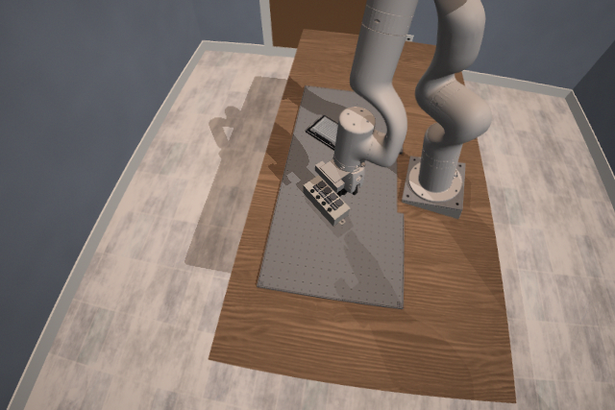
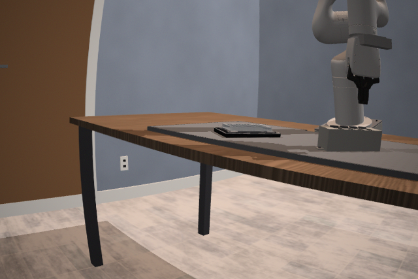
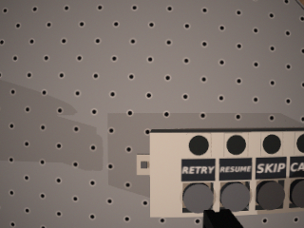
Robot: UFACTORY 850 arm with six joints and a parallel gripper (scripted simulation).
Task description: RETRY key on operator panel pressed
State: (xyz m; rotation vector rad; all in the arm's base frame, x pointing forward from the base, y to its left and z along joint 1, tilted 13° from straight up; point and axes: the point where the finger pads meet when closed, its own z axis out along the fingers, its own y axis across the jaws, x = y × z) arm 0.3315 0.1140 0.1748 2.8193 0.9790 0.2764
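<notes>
Right now the operator panel is 10 cm below my hand, 3 cm to the right of it and 3 cm ahead of it. The rest, counted from my hand: white ribbed block 35 cm to the right, 12 cm below, 1 cm ahead.
</notes>
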